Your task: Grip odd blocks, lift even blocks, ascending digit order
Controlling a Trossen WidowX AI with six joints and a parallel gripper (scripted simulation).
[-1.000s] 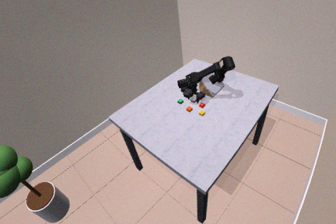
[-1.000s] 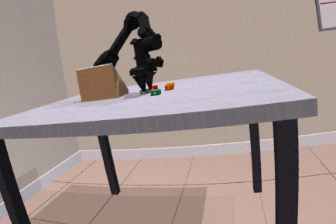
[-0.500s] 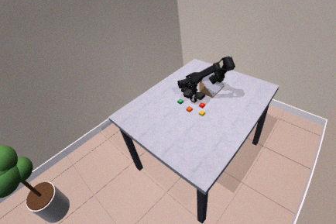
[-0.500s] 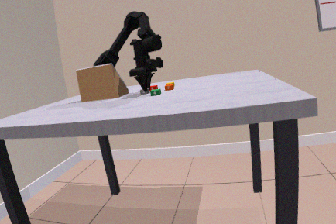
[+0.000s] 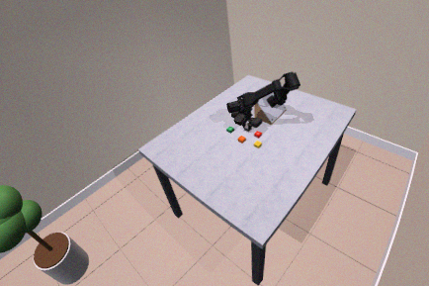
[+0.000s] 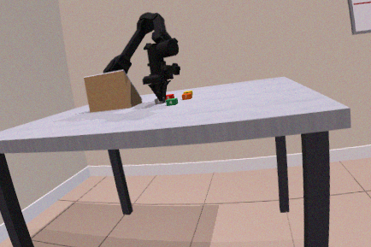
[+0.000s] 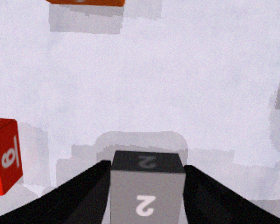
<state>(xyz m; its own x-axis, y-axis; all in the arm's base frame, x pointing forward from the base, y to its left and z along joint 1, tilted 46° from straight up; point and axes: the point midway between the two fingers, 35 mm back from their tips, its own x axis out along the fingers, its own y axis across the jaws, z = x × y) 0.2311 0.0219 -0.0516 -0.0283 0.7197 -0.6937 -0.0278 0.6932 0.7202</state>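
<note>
My gripper tip is 6 cm short of the green block and 8 cm to the left of it. From my gripper tip the other things lie so: orange block 9 cm ahead, 3 cm to the left; then grey block 1 cm behind; then red block 8 cm to the left.
</note>
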